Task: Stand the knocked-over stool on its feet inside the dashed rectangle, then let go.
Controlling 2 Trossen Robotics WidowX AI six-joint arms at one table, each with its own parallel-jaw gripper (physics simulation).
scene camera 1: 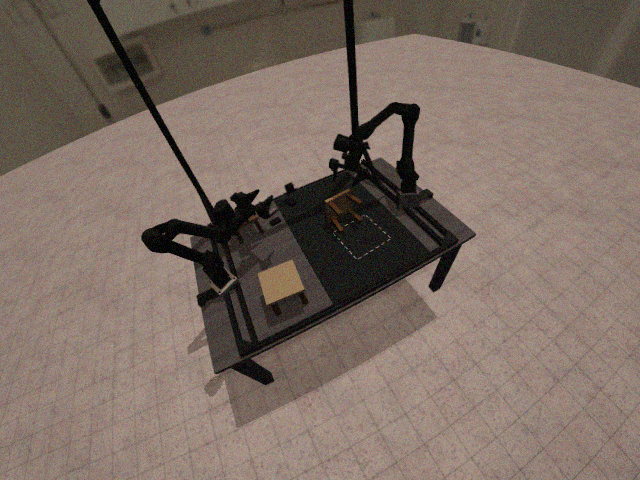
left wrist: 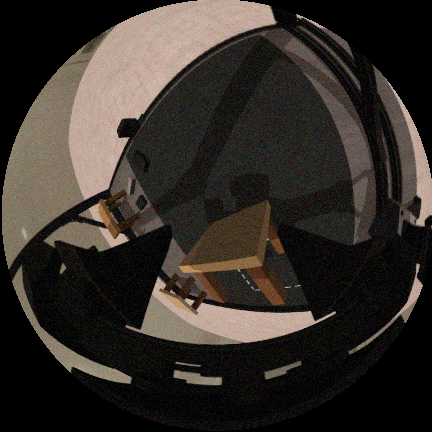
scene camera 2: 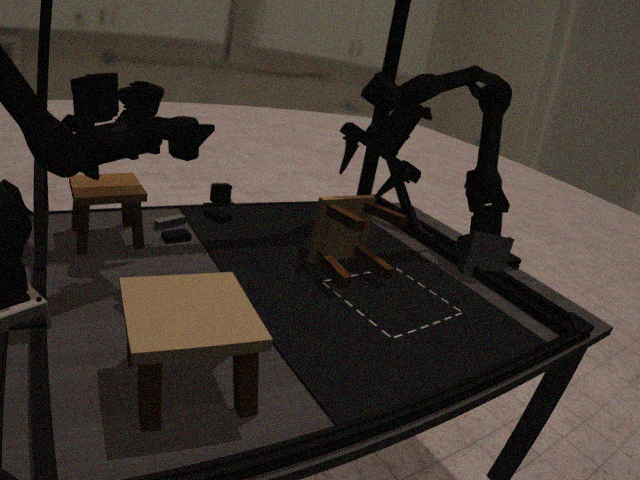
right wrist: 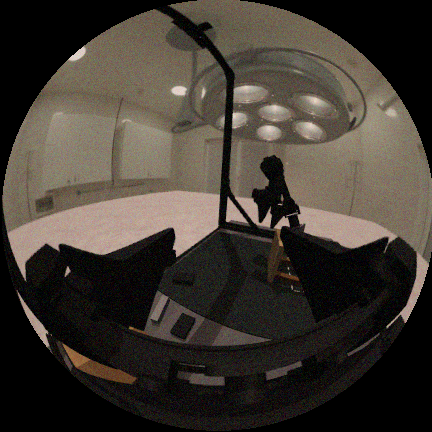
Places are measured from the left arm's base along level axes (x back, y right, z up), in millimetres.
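Pixels of known places: left gripper, fingertip midpoint: (scene camera 1: 342,184) (left wrist: 225,229) (scene camera 2: 358,185) (right wrist: 265,225); right gripper, fingertip midpoint: (scene camera 1: 265,192) (right wrist: 228,232); left arm's base at its link origin: (scene camera 1: 408,192) (scene camera 2: 485,237) (right wrist: 294,226); right arm's base at its link origin: (scene camera 1: 222,280) (scene camera 2: 2,297).
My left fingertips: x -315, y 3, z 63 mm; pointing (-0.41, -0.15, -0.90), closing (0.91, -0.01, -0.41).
Ahead of a thing's pixels: the offset from my left fingertips to its top centre. "*": to the spot under its first point.
The knocked-over stool {dx +4, dy -109, dz -6 mm} (scene camera 1: 347,205) (scene camera 2: 338,238) (left wrist: 230,240) (right wrist: 273,257) lies on its side on the dark mat, its wooden seat upright and its legs pointing sideways. Its lower legs reach the back edge of the dashed rectangle {* dx +61, dy -329, dz -139 mm} (scene camera 1: 358,257) (scene camera 2: 393,337) and partly hide it in scene camera 2. My left gripper (scene camera 1: 345,179) (scene camera 2: 360,183) (left wrist: 225,229) is open and empty, above and behind the stool; the seat shows beyond its fingers in the left wrist view. My right gripper (scene camera 1: 264,195) (right wrist: 228,232) is open and empty, high over the back left, away from the stool.
An upright pale-topped stool {dx -225, dy -501, dz -26 mm} (scene camera 1: 281,282) (scene camera 2: 191,310) stands at the front left. Another upright stool {dx -487, dy -140, dz -30 mm} (scene camera 2: 108,187) (left wrist: 109,218) stands at the back left, below my right arm. A light block {dx -383, dy -29, dz -125 mm} (scene camera 2: 169,221) and a dark block {dx -351, dy -90, dz -130 mm} (scene camera 2: 176,236) lie near it.
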